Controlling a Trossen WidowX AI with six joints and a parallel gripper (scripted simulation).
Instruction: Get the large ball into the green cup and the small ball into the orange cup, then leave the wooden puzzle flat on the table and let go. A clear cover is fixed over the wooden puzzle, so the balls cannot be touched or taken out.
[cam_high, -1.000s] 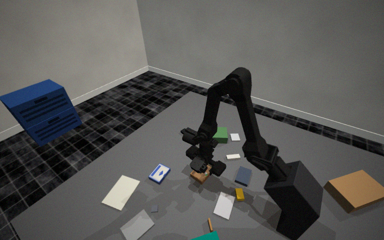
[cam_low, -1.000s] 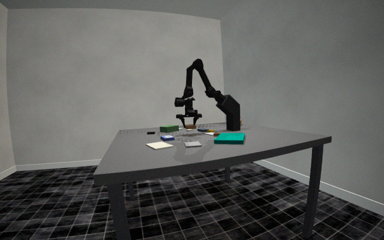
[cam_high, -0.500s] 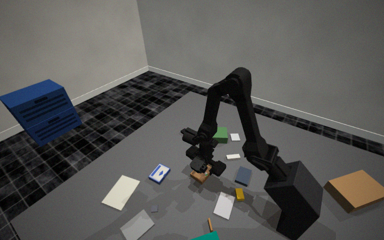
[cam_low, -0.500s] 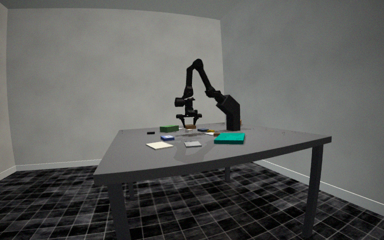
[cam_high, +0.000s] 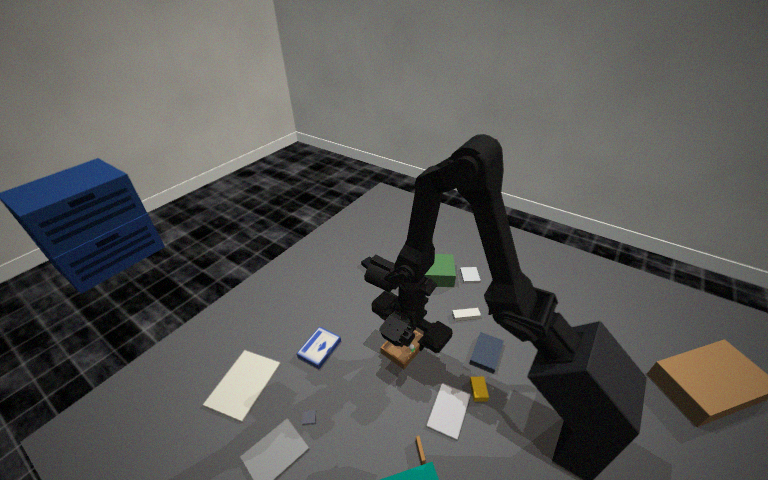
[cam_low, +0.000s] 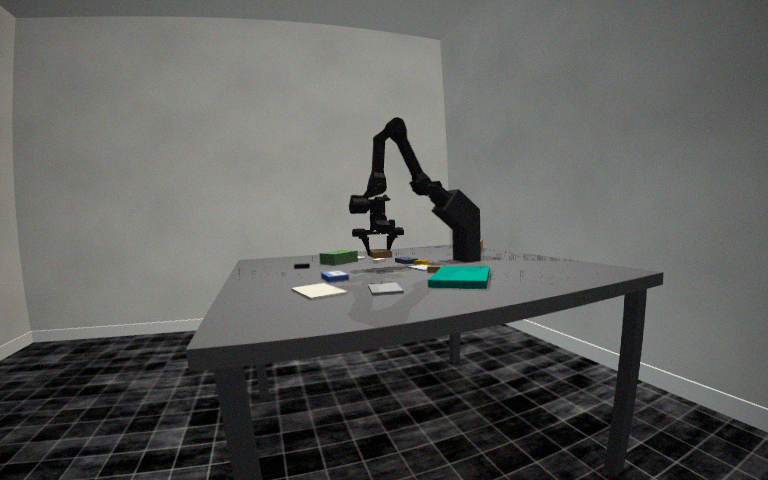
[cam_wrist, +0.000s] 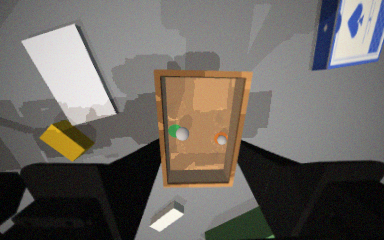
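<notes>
The wooden puzzle lies 3 cm below my hand and 1 cm to the left of it. Round my hand: slate-blue block: 14 cm behind, 13 cm to the right, 8 cm below; yellow block: 18 cm behind, 8 cm below, 3 cm to the right; white sheet: 15 cm behind, 9 cm below, 5 cm to the left.
</notes>
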